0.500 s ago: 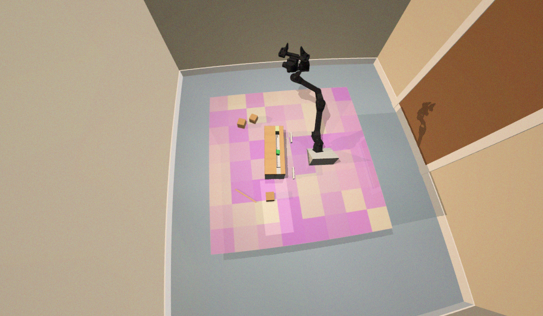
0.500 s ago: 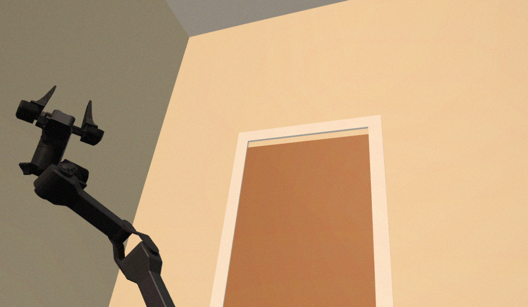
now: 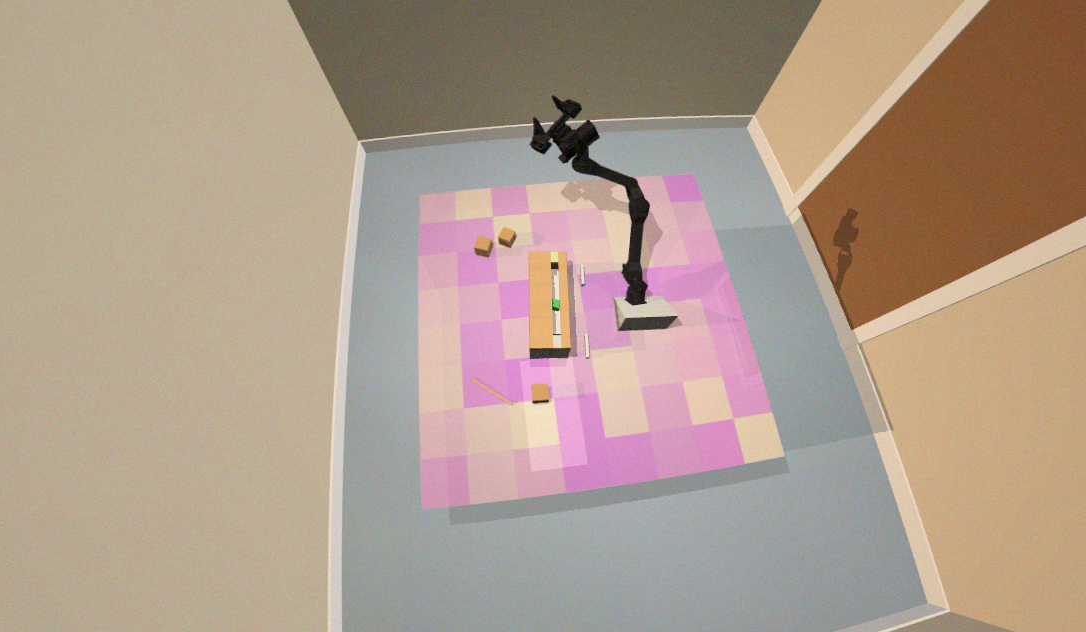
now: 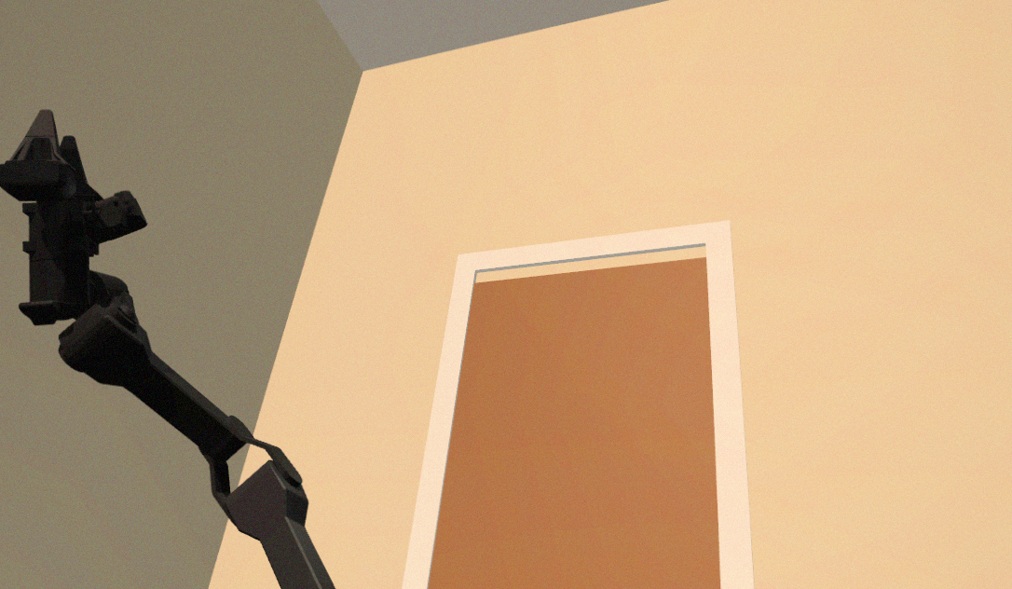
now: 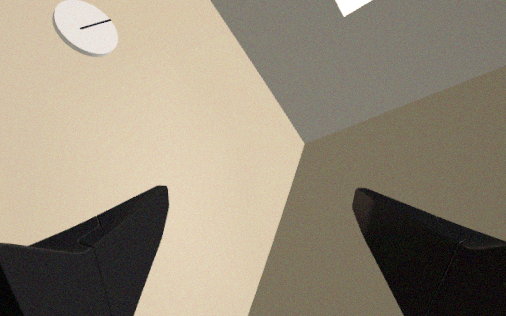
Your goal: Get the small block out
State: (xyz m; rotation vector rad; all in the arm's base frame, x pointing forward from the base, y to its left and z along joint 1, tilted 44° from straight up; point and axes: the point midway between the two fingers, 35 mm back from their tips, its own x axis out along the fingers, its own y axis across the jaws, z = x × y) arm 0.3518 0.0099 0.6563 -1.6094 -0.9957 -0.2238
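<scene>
Now: the long tan box 30 mm ahead of my gripper tip, 390 mm to the left of it and 560 mm below it. Also, from my gripper tip: green block (40 mm ahead, 400 mm to the left, 530 mm below); then thin stick (340 mm ahead, 640 mm to the left, 620 mm below).
</scene>
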